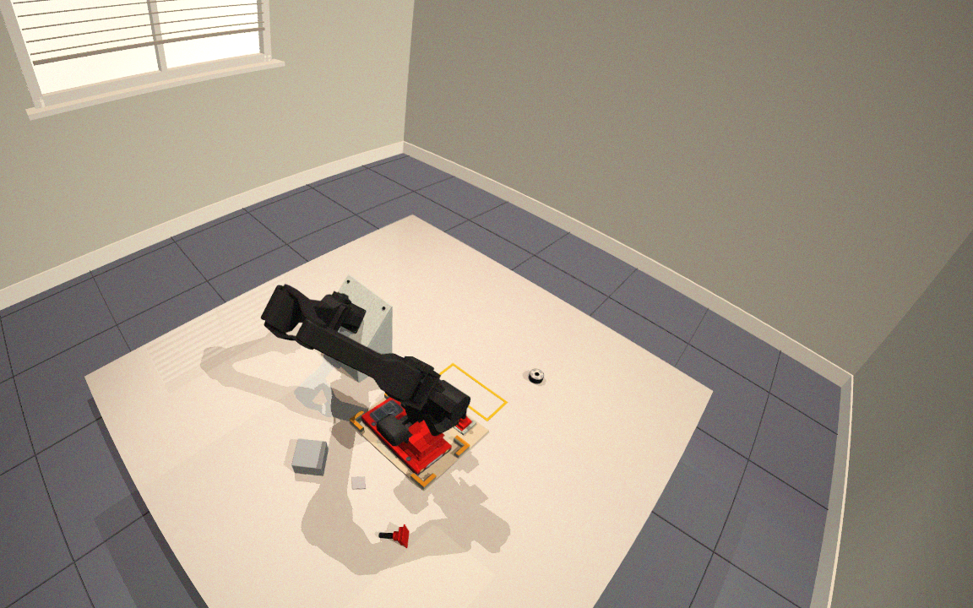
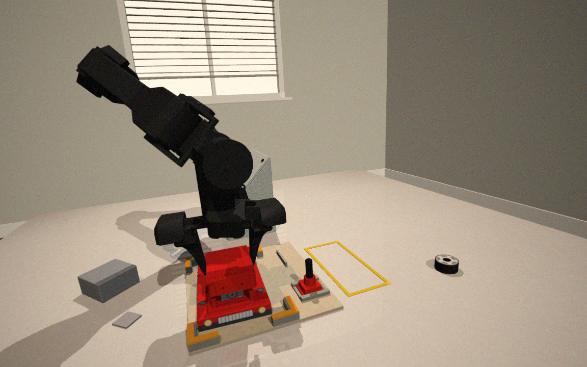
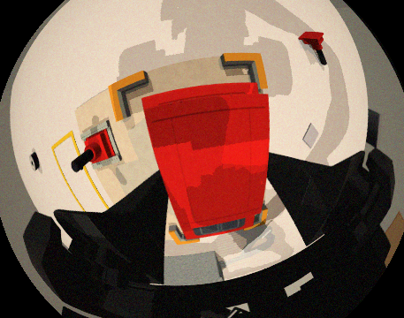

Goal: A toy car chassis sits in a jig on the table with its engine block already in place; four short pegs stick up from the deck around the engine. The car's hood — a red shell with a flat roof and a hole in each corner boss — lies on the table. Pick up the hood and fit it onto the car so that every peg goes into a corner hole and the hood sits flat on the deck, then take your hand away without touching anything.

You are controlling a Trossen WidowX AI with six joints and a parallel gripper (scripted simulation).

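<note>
The red hood is right at my gripper tip. Also, from my gripper tip: small grey plate (160 mm to the right, 60 mm below, 40 mm behind); then grey engine block (40 mm below).
</note>
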